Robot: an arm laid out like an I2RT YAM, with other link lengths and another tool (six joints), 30 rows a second.
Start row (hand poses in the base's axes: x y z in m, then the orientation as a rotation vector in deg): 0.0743, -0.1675, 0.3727, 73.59, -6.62, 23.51
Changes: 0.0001, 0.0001, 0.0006, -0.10, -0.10, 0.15; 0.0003, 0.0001, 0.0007, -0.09, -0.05, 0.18; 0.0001, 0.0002, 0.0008, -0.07, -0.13, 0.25; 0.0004, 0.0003, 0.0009, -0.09, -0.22, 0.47; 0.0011, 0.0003, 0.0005, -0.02, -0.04, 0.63; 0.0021, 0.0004, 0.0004, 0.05, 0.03, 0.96; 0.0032, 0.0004, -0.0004, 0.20, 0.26, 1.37; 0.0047, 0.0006, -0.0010, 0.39, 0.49, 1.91; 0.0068, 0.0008, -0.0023, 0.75, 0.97, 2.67; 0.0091, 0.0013, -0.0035, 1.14, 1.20, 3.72; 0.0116, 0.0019, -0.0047, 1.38, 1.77, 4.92; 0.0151, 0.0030, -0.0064, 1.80, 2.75, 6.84; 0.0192, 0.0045, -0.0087, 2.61, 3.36, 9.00; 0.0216, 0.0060, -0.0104, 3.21, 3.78, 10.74; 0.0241, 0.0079, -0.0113, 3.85, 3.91, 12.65; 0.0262, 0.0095, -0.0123, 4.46, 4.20, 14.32; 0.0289, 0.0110, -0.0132, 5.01, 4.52, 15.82; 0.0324, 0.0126, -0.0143, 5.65, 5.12, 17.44; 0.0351, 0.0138, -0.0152, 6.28, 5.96, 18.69
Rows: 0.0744, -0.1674, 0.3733, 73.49, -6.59, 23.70; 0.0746, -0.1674, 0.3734, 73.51, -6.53, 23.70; 0.0744, -0.1673, 0.3735, 73.52, -6.55, 23.81; 0.0747, -0.1672, 0.3736, 73.51, -6.49, 24.06; 0.0754, -0.1672, 0.3732, 73.63, -6.25, 24.08; 0.0764, -0.1671, 0.3731, 73.74, -5.99, 24.31; 0.0775, -0.1671, 0.3723, 73.97, -5.57, 24.51; 0.0790, -0.1669, 0.3717, 74.26, -5.07, 24.83; 0.0811, -0.1667, 0.3704, 74.78, -4.25, 25.16; 0.0834, -0.1662, 0.3692, 75.30, -3.47, 25.91; 0.0859, -0.1656, 0.3680, 75.75, -2.26, 26.56; 0.0894, -0.1645, 0.3663, 76.50, -0.27, 27.56; 0.0935, -0.1630, 0.3640, 77.58, 1.49, 29.01; 0.0959, -0.1615, 0.3623, 78.37, 2.86, 30.22; 0.0984, -0.1596, 0.3614, 79.14, 4.10, 31.77; 0.1005, -0.1580, 0.3604, 79.89, 5.33, 33.02; 0.1032, -0.1565, 0.3595, 80.57, 6.49, 34.09; 0.1067, -0.1549, 0.3584, 81.38, 7.96, 35.08; 0.1094, -0.1537, 0.3575, 82.20, 9.39, 35.60
